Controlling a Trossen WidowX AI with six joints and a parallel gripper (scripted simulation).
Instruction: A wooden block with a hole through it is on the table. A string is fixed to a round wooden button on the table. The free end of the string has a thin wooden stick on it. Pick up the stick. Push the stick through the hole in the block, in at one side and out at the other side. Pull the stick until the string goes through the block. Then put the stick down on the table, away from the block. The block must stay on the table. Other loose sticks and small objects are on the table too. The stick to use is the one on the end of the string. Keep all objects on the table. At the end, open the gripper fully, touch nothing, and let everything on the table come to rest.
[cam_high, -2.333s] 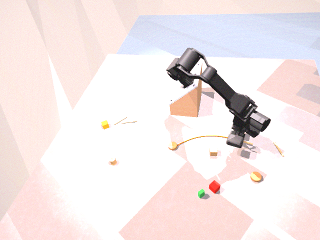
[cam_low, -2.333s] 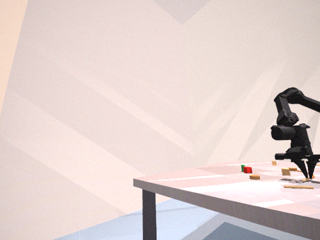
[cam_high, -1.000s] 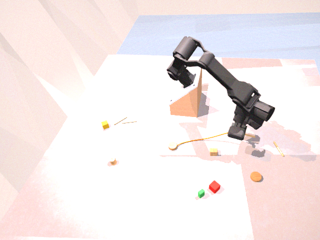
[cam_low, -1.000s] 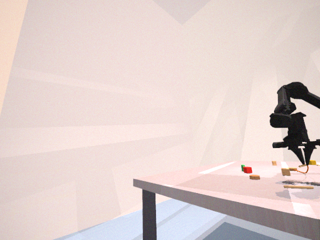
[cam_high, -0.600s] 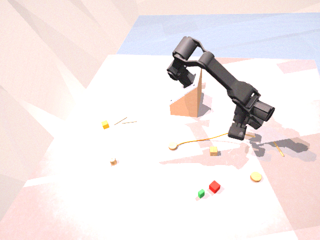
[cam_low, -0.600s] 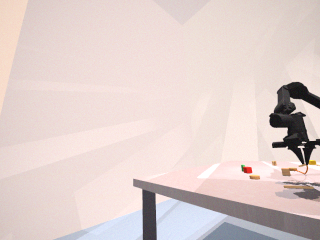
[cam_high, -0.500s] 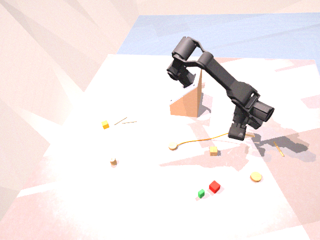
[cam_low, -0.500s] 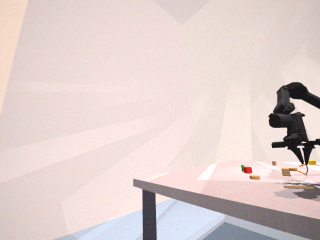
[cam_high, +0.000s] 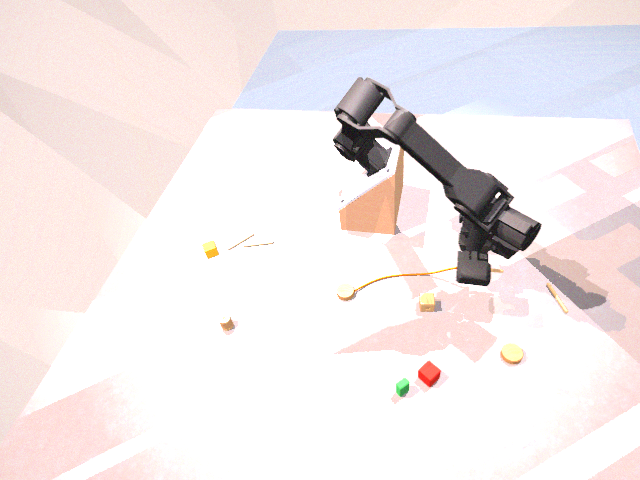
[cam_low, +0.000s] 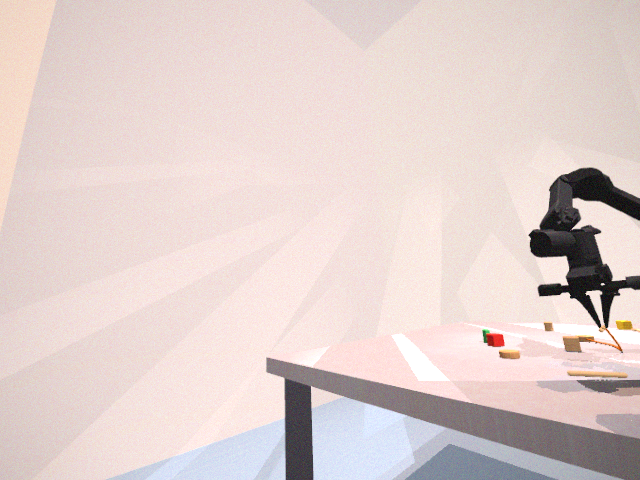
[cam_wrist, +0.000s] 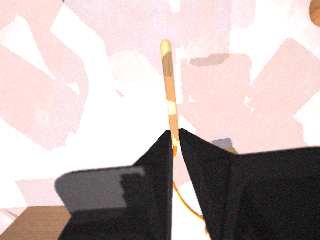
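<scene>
My gripper tip is now 8 cm short of the wooden block, 7 cm to the left of it and 5 cm above it. Round my gripper tip: stick (2 cm behind, 18 cm to the left, 6 cm below); then round disc (15 cm ahead, 11 cm to the left, 5 cm below); then red cube (24 cm ahead, 4 cm to the right, 4 cm below).
</scene>
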